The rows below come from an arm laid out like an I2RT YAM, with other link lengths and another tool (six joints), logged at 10 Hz.
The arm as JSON. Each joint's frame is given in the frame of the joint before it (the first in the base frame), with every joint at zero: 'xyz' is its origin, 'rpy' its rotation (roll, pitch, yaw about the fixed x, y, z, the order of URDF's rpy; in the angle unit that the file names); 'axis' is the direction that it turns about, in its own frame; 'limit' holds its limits. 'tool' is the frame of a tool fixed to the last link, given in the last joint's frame.
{
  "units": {
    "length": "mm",
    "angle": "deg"
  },
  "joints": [
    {
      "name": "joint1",
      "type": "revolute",
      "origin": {
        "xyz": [
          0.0,
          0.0,
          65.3
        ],
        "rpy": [
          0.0,
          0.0,
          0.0
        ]
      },
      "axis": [
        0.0,
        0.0,
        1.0
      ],
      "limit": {
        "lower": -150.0,
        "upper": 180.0
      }
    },
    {
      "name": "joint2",
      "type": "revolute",
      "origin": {
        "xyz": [
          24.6,
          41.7,
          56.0
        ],
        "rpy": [
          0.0,
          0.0,
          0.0
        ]
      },
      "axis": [
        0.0,
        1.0,
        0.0
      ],
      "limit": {
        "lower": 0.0,
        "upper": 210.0
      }
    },
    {
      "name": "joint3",
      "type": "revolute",
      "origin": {
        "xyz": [
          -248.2,
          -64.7,
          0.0
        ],
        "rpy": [
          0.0,
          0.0,
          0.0
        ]
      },
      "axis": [
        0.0,
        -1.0,
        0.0
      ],
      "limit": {
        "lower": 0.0,
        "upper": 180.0
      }
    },
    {
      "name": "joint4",
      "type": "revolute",
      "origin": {
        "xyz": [
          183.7,
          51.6,
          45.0
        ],
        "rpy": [
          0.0,
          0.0,
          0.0
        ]
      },
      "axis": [
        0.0,
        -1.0,
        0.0
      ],
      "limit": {
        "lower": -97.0,
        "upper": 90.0
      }
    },
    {
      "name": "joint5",
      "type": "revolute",
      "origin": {
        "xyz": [
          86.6,
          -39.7,
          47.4
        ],
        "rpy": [
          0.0,
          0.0,
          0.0
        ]
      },
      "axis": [
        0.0,
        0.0,
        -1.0
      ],
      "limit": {
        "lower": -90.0,
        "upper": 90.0
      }
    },
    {
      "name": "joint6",
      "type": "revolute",
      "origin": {
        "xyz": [
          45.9,
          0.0,
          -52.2
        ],
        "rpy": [
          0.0,
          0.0,
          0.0
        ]
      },
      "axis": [
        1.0,
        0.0,
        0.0
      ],
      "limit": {
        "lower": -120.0,
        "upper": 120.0
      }
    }
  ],
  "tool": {
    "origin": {
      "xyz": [
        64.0,
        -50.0,
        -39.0
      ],
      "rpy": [
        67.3,
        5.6,
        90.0
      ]
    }
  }
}
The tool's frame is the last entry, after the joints.
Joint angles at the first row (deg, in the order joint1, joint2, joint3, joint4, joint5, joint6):
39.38 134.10 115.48 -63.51 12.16 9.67
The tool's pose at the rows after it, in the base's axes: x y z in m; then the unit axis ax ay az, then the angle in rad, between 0 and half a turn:
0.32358, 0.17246, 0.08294, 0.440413, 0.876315, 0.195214, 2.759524
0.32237, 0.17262, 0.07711, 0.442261, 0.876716, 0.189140, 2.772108
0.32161, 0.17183, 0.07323, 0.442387, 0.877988, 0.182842, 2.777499
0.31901, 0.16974, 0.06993, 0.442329, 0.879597, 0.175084, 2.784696
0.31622, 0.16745, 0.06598, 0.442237, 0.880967, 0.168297, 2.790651
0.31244, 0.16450, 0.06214, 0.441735, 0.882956, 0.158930, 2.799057
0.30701, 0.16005, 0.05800, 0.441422, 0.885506, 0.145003, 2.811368
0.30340, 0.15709, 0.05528, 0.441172, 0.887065, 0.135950, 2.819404
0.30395, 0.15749, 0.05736, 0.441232, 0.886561, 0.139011, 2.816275
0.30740, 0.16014, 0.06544, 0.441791, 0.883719, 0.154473, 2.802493
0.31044, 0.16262, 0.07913, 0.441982, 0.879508, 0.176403, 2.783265
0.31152, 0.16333, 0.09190, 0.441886, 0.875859, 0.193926, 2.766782
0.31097, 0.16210, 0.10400, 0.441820, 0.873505, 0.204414, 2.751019
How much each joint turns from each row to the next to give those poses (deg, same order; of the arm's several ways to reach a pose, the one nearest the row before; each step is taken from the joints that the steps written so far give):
-0.01 1.32 0.00 0.00 -2.34 0.00
0.00 0.91 0.00 -0.02 -0.41 0.20
-0.02 0.64 -0.09 -0.06 0.00 0.00
0.00 0.15 -0.89 0.06 -0.02 0.00
0.00 0.00 -1.40 0.55 0.00 0.00
0.03 0.00 -1.47 0.29 0.00 -0.02
0.00 0.00 -1.74 -0.01 0.00 0.00
0.00 0.00 -1.18 0.05 0.00 0.00
0.00 -0.33 0.11 -0.05 0.02 0.00
-0.03 -1.16 0.76 0.02 0.00 0.00
0.00 -2.25 0.50 0.01 0.00 -0.03
0.00 -2.27 0.00 -0.05 0.06 -0.02
0.00 -2.05 0.00 -0.59 0.35 0.02

